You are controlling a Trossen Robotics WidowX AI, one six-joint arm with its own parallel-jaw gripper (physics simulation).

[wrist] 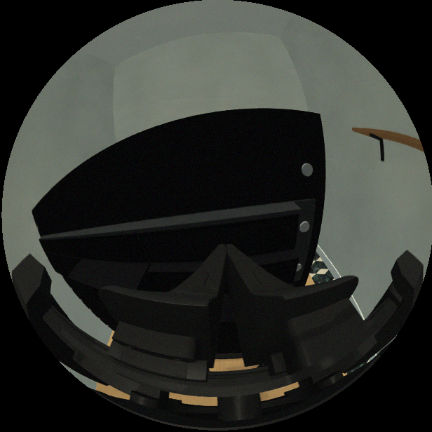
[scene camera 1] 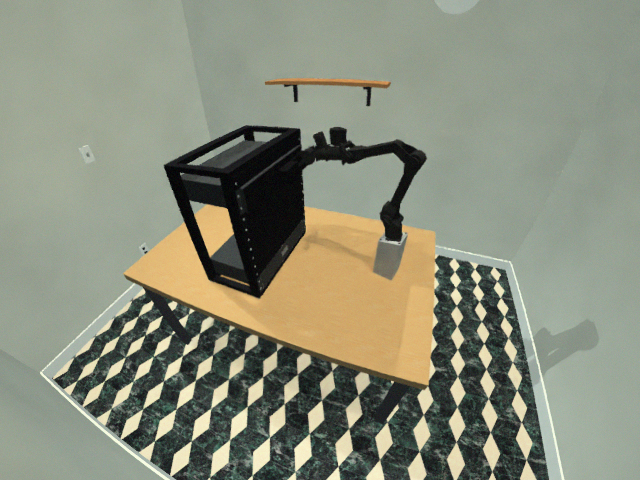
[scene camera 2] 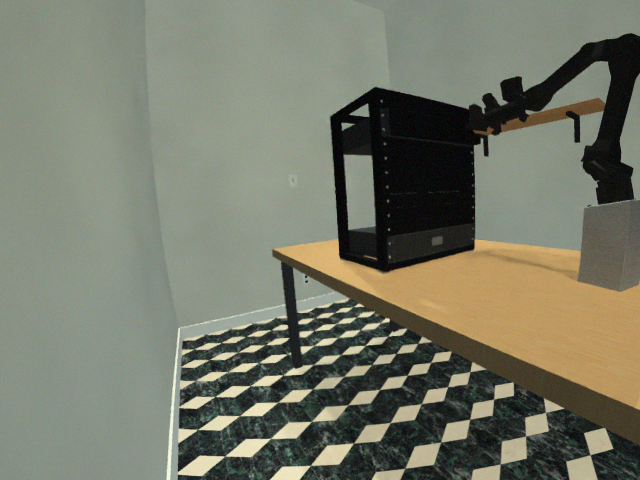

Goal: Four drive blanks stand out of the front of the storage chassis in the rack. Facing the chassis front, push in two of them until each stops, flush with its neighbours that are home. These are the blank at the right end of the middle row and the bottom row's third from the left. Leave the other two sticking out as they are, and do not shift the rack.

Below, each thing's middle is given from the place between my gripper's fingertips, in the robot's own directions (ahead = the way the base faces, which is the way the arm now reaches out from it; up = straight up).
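Labels:
There is the black rack (scene camera 2: 418, 145), and measured from my hand it is 13 cm ahead, 18 cm to the left and 21 cm below.

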